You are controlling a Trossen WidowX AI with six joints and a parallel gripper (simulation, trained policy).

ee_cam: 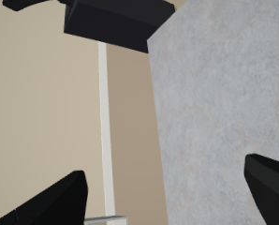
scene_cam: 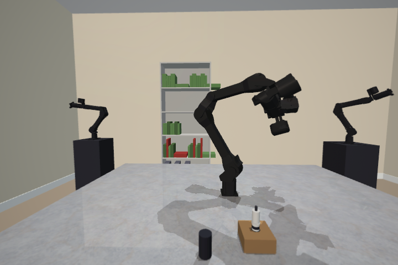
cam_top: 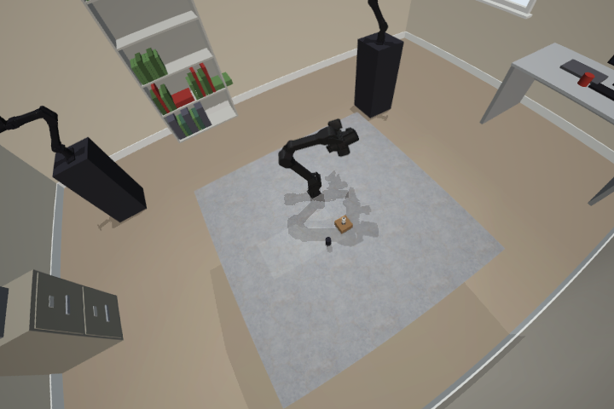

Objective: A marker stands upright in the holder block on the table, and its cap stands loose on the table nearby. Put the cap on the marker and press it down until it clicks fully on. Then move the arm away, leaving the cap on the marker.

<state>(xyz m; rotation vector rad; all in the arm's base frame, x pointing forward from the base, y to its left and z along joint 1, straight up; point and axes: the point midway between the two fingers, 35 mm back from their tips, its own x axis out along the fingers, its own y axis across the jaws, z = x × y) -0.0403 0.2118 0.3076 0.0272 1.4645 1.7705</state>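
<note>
My gripper tip is now 38 cm short of the black cap, 33 cm to the left of it and 27 cm above it. The rest, counted from my gripper tip: holder block 34 cm ahead, 21 cm to the right, 28 cm below; then white marker 34 cm ahead, 21 cm to the right, 23 cm below.
</note>
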